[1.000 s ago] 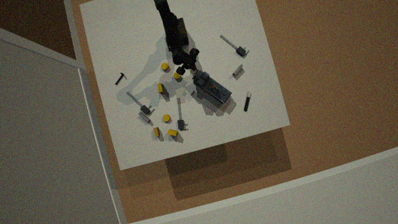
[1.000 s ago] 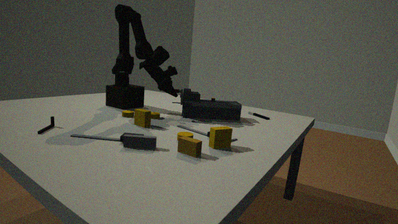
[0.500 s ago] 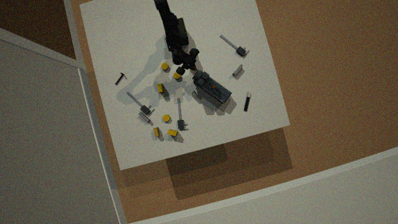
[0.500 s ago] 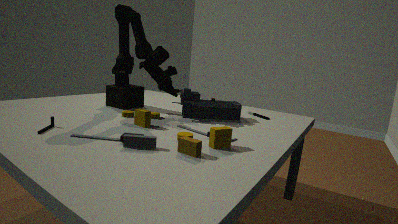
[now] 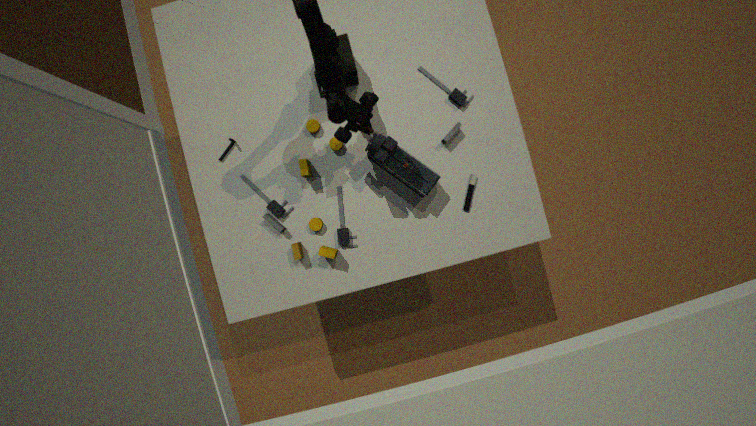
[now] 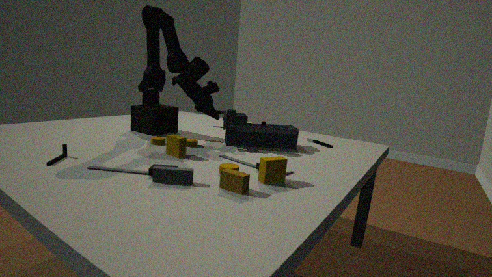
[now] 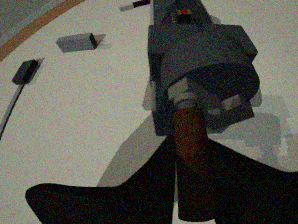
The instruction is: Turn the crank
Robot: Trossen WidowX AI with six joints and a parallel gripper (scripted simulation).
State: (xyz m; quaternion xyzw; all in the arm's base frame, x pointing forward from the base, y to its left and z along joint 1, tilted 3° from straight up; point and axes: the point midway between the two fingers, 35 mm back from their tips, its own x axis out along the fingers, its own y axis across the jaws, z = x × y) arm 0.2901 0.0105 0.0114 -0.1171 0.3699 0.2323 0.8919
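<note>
My gripper tip is now 20 mm below the brown crank handle, 10 mm to the left of it and 10 mm past it. The rest, counted from my gripper tip: slide 160 mm ahead, 60 mm to the left; black l-shaped key 510 mm to the right, 200 mm behind, 70 mm below; black bar 330 mm ahead, 270 mm to the left, 80 mm below.
</note>
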